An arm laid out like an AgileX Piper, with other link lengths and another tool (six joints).
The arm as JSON. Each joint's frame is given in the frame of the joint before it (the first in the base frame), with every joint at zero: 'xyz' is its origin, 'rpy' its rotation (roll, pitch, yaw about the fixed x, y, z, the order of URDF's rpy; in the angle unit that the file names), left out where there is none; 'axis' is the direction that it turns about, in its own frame. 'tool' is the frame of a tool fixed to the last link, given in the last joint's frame.
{
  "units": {
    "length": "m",
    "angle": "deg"
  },
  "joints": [
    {
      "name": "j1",
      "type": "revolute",
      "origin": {
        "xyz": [
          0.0,
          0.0,
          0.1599
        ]
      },
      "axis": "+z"
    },
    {
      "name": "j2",
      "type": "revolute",
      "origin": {
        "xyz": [
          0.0,
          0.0,
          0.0
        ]
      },
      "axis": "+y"
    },
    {
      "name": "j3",
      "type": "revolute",
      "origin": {
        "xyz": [
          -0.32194,
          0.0,
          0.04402
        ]
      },
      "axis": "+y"
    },
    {
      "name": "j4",
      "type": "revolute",
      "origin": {
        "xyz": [
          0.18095,
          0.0,
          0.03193
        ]
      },
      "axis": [
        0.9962,
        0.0,
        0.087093
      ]
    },
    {
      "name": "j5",
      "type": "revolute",
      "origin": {
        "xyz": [
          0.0,
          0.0,
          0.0
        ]
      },
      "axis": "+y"
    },
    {
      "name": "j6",
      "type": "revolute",
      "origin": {
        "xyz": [
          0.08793,
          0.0,
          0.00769
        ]
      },
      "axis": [
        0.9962,
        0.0,
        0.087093
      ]
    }
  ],
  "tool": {
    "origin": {
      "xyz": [
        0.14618,
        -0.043,
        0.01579
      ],
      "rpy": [
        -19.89,
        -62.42,
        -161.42
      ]
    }
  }
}
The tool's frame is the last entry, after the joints.
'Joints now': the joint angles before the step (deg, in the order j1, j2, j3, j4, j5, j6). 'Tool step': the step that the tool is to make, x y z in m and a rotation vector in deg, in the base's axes. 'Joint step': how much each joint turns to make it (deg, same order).
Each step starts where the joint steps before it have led.
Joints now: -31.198 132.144 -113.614 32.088 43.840 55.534
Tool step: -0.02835 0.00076 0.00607 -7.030 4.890 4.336
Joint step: 1.327 -4.527 5.238 -8.180 0.348 -1.157
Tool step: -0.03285 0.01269 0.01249 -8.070 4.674 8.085
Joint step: 2.504 -6.565 8.431 -7.005 -0.492 -4.796
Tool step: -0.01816 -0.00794 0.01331 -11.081 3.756 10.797
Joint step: 1.775 -3.731 3.724 -7.688 -0.297 -8.217
